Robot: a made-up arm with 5 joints. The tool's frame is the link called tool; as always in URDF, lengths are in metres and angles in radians. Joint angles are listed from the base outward.
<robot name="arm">
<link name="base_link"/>
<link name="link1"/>
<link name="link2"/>
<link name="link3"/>
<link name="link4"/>
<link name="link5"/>
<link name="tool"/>
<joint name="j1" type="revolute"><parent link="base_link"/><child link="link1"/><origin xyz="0 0 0.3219" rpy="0 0 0"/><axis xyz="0 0 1"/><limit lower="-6.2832" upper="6.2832"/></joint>
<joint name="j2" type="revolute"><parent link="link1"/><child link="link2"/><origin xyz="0 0 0" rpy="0 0 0"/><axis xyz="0 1 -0.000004"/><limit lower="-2.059" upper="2.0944"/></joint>
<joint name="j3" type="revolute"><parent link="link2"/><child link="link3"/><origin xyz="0.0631 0 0.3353" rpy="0 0 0"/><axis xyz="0 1 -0.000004"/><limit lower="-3.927" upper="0.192"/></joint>
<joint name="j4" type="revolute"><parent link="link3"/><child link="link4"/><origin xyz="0.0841 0 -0.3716" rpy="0 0 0"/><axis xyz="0 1 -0.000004"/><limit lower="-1.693" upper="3.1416"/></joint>
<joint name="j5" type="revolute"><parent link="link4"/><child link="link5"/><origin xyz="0.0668 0 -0.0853" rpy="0 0 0"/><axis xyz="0 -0.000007 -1"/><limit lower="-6.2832" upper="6.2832"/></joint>
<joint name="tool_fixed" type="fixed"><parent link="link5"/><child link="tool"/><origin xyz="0 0 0" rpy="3.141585 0 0"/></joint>
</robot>
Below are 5 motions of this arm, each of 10 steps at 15 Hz.
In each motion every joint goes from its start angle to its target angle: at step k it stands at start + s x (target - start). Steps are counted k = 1, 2, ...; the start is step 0. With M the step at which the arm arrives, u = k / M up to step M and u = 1 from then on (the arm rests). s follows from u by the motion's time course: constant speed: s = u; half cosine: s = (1 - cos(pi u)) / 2; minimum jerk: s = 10 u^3 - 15 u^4 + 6 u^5.
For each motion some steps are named. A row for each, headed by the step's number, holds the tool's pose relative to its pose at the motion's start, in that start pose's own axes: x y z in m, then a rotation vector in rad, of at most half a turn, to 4 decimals.
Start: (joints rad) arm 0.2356 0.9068 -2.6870 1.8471 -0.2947
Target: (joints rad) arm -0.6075 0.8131 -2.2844 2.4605 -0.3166
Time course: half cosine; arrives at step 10
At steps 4, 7, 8, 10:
4: -0.1028 0.1755 0.0459 0.1557 -0.2831 0.2776
7: -0.3027 0.3298 0.0977 0.4839 -0.5857 0.6044
8: -0.3586 0.3530 0.1086 0.5851 -0.6458 0.6756
10: -0.4078 0.3682 0.1174 0.6786 -0.6922 0.7332

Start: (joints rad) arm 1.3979 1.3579 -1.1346 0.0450 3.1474
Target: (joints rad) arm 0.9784 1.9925 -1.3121 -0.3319 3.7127
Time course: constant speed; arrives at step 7
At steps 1, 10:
1: 0.0180 -0.0214 0.0367 -0.0157 0.0122 0.1384
10: 0.1961 -0.0603 0.2280 -0.1029 0.1157 0.9640

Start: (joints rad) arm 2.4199 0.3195 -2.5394 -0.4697 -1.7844
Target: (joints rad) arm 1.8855 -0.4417 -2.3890 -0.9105 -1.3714
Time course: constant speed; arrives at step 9
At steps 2, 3, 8, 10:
2: -0.0583 0.1184 -0.0112 -0.2235 -0.0775 -0.0211
3: -0.0766 0.1788 -0.0247 -0.3385 -0.0987 -0.0360
8: -0.0525 0.4526 -0.1522 -0.9073 -0.0198 -0.1511
10: -0.0262 0.4953 -0.1863 -1.0125 0.0335 -0.1812

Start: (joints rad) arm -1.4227 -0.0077 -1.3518 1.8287 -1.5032
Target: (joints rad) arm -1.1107 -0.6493 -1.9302 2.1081 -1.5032
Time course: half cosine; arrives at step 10
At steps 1, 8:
1: 0.0029 -0.0088 -0.0100 -0.0232 -0.0018 -0.0068
8: 0.0039 -0.4706 -0.1747 -0.8439 0.0444 -0.2906

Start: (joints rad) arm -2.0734 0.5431 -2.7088 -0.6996 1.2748
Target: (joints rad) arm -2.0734 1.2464 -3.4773 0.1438 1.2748
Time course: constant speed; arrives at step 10
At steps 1, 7, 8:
1: -0.0075 0.0247 -0.0052 -0.0744 -0.0227 0.0000
7: -0.0483 0.1583 -0.0771 -0.5211 -0.1589 0.0000
8: -0.0540 0.1770 -0.0953 -0.5955 -0.1816 0.0000

